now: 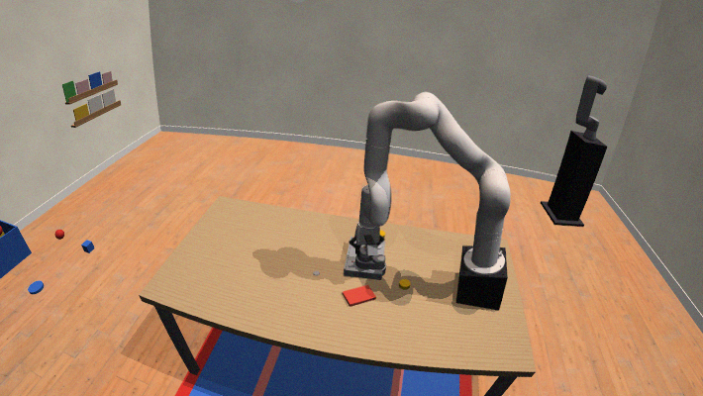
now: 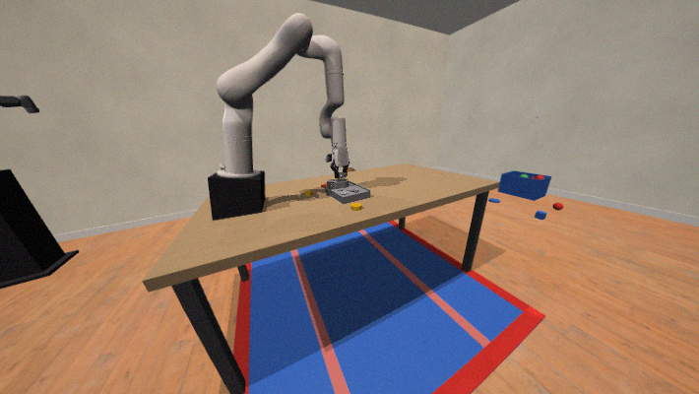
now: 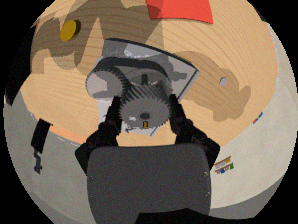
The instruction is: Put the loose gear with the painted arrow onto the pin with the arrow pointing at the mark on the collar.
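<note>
The toothed gear is right at my hand. From my hand the other things lie so: small grey disc 21 cm ahead, 11 cm below, 6 cm to the left; red flat tile 18 cm to the left, 10 cm below, 1 cm ahead.
</note>
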